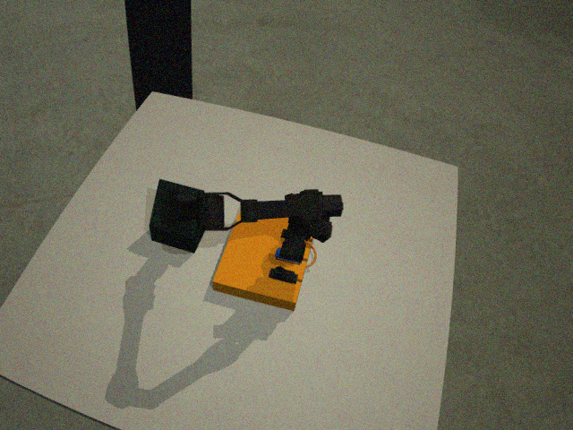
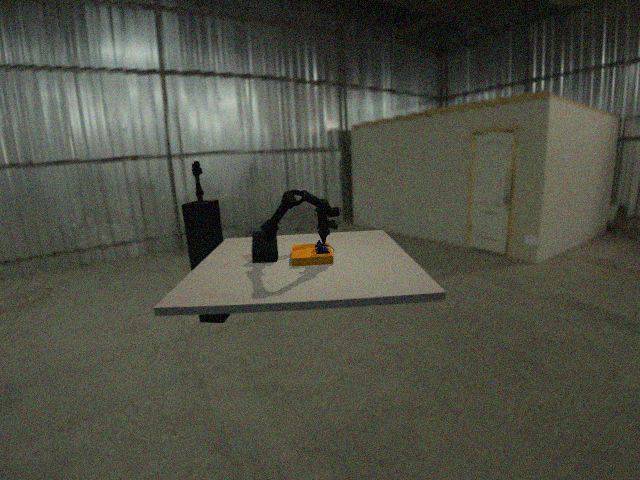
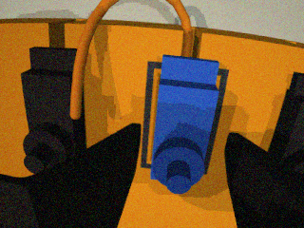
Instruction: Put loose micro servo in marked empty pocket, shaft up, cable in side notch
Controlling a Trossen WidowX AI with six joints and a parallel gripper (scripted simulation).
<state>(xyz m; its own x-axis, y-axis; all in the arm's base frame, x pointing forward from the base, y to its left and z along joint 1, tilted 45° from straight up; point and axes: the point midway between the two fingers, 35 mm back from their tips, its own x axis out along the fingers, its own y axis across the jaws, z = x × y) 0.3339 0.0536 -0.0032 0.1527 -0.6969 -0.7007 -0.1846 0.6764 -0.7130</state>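
The orange deck is 120 mm behind my gripper tip, 20 mm to the right of it and 60 mm below it.
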